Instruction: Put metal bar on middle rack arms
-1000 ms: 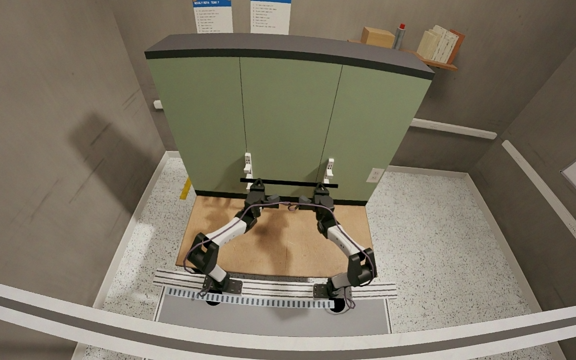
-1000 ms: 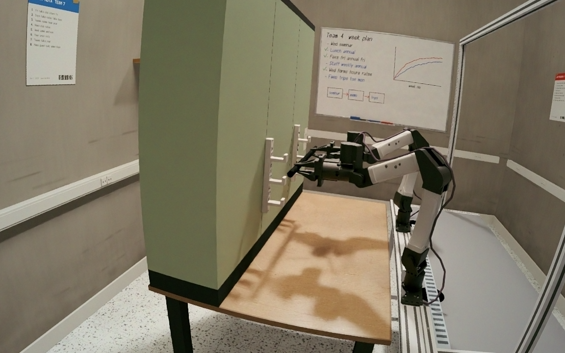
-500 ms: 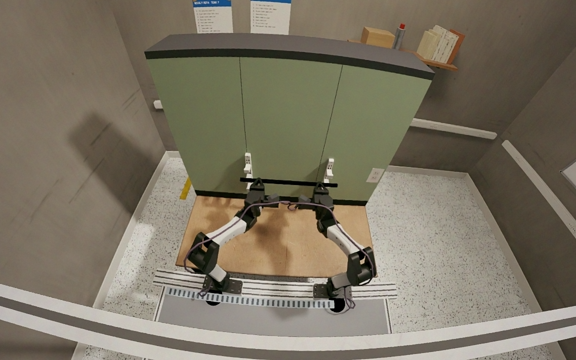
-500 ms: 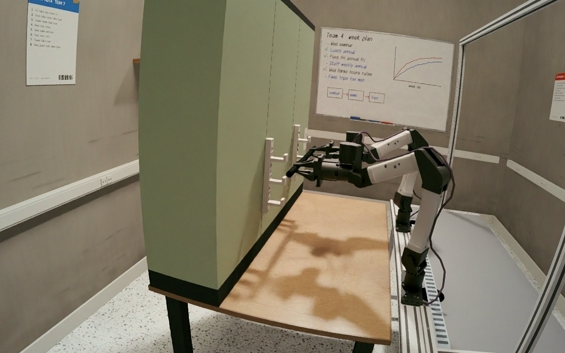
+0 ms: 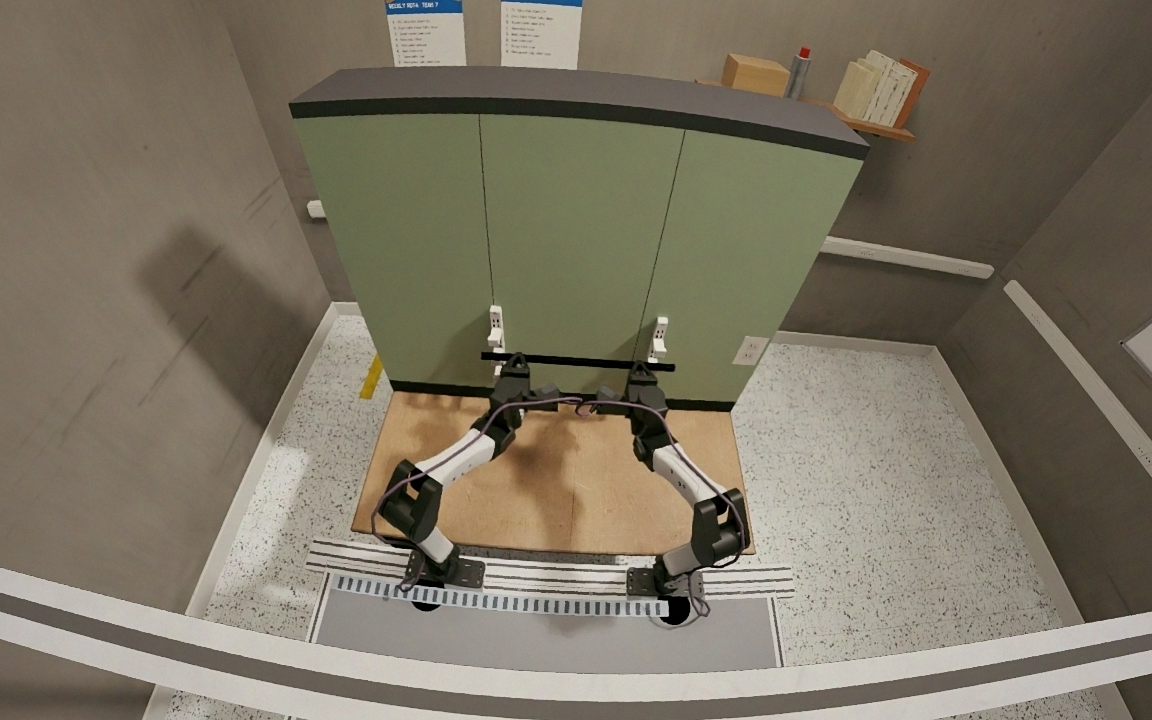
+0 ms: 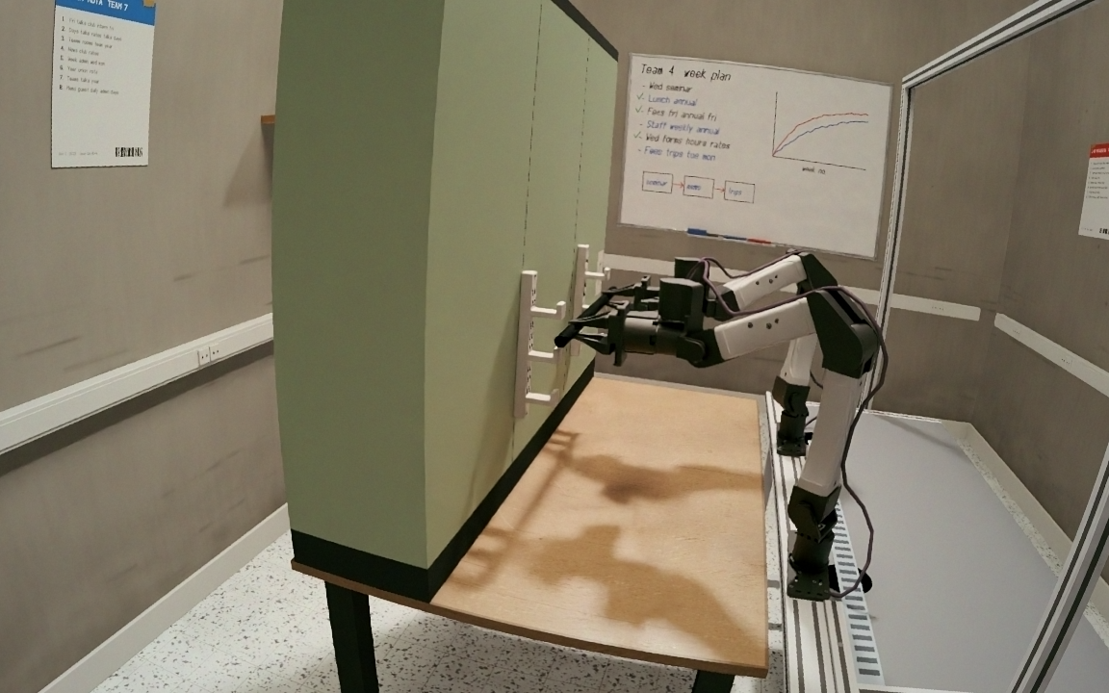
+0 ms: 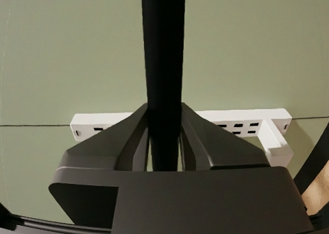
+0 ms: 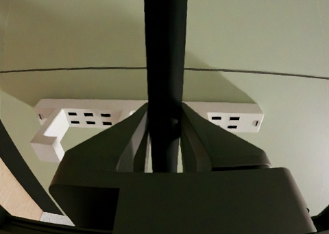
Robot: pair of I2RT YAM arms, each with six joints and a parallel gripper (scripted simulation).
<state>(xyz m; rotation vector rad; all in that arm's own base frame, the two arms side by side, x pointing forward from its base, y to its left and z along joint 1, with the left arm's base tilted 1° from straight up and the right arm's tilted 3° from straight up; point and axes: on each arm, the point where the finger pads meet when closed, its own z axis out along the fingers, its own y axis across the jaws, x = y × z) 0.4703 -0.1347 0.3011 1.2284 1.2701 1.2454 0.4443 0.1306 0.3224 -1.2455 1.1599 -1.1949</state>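
Note:
My left gripper is now 150 mm to the left of the black metal bar. From my left hand the other things lie so: wall socket: 620 mm to the right, 80 mm ahead; then black base strip: 270 mm below, 120 mm to the right, 80 mm ahead; then green wall panel: 190 mm ahead, 150 mm above, 110 mm to the right.
My right gripper is now 15 cm to the right of the black metal bar. From my right hand the other things lie so: wall socket 32 cm to the right, 8 cm ahead; then black base strip 27 cm below, 18 cm to the left, 8 cm ahead; then green wall panel 19 cm ahead, 18 cm to the left, 15 cm above.

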